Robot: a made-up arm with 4 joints. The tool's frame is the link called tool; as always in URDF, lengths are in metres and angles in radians. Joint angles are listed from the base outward. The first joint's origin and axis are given. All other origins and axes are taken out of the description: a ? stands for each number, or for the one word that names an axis. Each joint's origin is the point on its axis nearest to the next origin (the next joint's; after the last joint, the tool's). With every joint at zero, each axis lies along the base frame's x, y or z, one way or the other. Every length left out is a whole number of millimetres.
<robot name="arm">
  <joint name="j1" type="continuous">
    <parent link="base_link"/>
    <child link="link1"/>
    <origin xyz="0 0 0.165" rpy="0 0 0"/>
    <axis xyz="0 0 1"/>
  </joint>
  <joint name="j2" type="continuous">
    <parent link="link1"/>
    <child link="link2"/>
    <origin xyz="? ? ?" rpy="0 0 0"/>
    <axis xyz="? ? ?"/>
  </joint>
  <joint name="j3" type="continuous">
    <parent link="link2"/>
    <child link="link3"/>
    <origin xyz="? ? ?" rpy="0 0 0"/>
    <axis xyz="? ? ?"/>
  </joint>
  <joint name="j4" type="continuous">
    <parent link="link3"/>
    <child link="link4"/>
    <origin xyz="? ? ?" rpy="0 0 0"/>
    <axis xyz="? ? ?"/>
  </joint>
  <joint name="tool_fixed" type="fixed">
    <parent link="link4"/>
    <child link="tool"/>
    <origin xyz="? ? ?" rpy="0 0 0"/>
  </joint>
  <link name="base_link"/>
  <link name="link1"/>
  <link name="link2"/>
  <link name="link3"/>
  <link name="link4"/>
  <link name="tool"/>
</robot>
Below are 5 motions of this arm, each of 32 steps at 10 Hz.
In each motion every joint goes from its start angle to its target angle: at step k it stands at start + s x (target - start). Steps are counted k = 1, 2, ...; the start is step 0. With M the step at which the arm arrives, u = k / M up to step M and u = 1 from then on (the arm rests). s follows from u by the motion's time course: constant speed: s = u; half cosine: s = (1 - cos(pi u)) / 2; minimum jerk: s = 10 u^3 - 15 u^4 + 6 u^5.
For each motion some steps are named. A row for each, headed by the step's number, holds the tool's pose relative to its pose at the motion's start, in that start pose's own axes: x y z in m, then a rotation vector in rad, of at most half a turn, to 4 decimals.
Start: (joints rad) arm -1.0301 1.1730 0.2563 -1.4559
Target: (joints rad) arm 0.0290 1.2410 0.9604 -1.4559
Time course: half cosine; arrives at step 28
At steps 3, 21, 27, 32:
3: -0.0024 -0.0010 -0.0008 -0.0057 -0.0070 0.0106
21: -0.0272 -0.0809 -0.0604 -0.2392 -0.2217 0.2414
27: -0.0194 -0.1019 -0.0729 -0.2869 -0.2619 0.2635
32: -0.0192 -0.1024 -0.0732 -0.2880 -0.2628 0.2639

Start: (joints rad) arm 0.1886 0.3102 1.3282 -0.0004
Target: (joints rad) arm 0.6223 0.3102 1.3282 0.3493
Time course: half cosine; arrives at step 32
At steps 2, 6, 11, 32:
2: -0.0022 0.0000 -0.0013 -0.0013 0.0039 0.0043
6: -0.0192 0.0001 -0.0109 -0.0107 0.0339 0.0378
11: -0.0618 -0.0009 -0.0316 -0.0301 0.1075 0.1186
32: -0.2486 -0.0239 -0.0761 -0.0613 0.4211 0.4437

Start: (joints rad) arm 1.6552 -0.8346 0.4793 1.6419
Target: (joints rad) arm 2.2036 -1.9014 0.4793 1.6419
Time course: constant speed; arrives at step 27
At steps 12, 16, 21, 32:
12: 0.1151 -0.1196 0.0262 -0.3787 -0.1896 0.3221
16: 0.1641 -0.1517 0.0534 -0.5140 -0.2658 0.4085
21: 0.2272 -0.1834 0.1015 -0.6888 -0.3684 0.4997
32: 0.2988 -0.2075 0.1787 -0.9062 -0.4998 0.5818

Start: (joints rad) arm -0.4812 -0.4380 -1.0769 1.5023
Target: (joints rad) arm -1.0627 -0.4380 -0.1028 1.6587
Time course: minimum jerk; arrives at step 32
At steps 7, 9, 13, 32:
7: 0.0198 0.0161 0.0039 0.0366 -0.0511 -0.0080
9: 0.0376 0.0293 0.0088 0.0678 -0.0974 -0.0173
13: 0.0876 0.0595 0.0296 0.1475 -0.2318 -0.0543
32: 0.2305 0.0580 0.1506 0.2902 -0.7041 -0.2972

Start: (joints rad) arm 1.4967 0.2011 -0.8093 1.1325
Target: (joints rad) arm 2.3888 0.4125 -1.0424 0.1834
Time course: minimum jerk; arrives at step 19
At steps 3, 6, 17, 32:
3: 0.0022 -0.0078 0.0008 -0.0190 0.0049 -0.0060
6: 0.0149 -0.0480 0.0077 -0.1195 0.0219 -0.0378
17: 0.1377 -0.2425 0.1464 -0.7123 -0.1423 -0.2287
32: 0.1397 -0.2442 0.1493 -0.7195 -0.1473 -0.2310

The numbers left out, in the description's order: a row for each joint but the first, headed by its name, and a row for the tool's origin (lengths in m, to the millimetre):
j2: xyz 0.108 -0.023 0, axis 0 1 0
j3: xyz 0.085 0 0.009, axis 1 0 0
j4: xyz 0 0.012 -0.454, axis 0 0 1
tool: xyz 0.092 0.115 0

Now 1 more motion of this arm.
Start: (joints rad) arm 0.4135 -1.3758 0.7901 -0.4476
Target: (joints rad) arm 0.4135 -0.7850 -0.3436 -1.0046
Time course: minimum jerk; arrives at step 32
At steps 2, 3, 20, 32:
2: 0.0004 -0.0015 -0.0004 -0.0027 -0.0003 -0.0022
3: 0.0013 -0.0047 -0.0012 -0.0086 -0.0008 -0.0069
20: 0.0159 -0.4755 0.0917 -0.9023 -0.1653 -0.5384
32: -0.0030 -0.5896 0.2244 -1.2475 -0.2806 -0.6184

